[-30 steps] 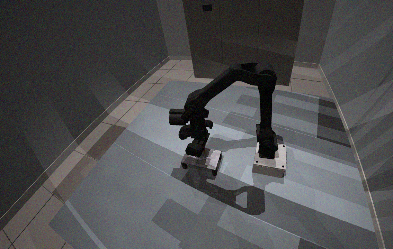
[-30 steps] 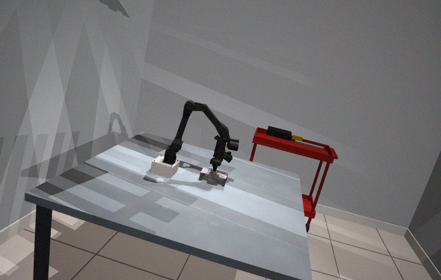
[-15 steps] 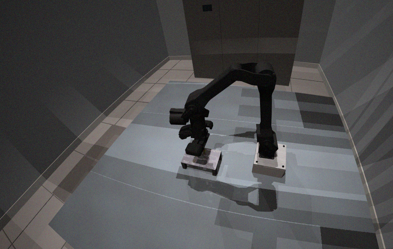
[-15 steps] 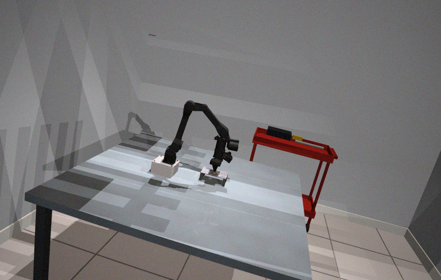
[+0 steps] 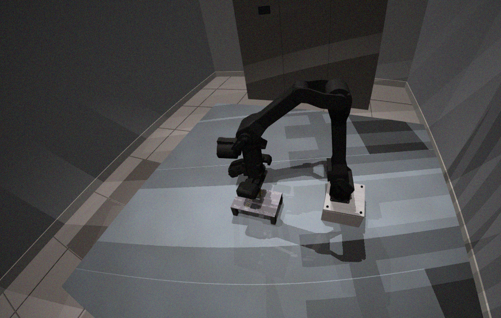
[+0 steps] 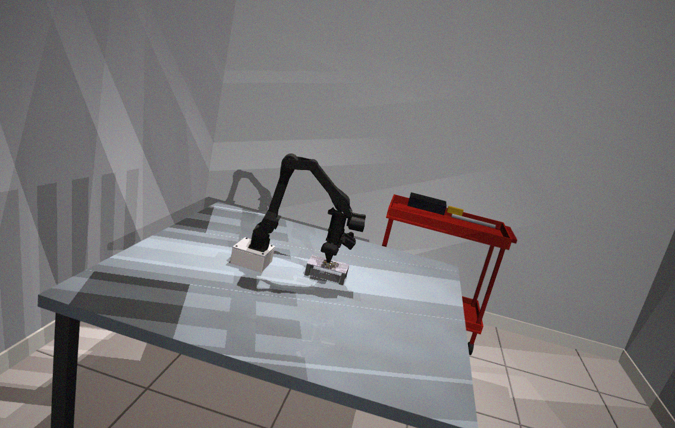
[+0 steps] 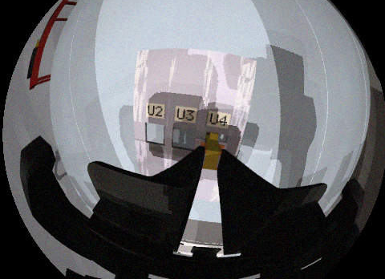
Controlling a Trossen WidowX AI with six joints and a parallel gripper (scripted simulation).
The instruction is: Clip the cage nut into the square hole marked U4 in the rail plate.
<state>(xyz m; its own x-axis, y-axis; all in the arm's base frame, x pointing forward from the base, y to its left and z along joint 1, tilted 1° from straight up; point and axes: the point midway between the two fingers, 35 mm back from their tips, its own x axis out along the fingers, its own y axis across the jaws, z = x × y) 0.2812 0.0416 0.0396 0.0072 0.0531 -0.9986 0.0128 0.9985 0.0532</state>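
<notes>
Now: the cage nut 10 mm below my gripper tip.
</notes>
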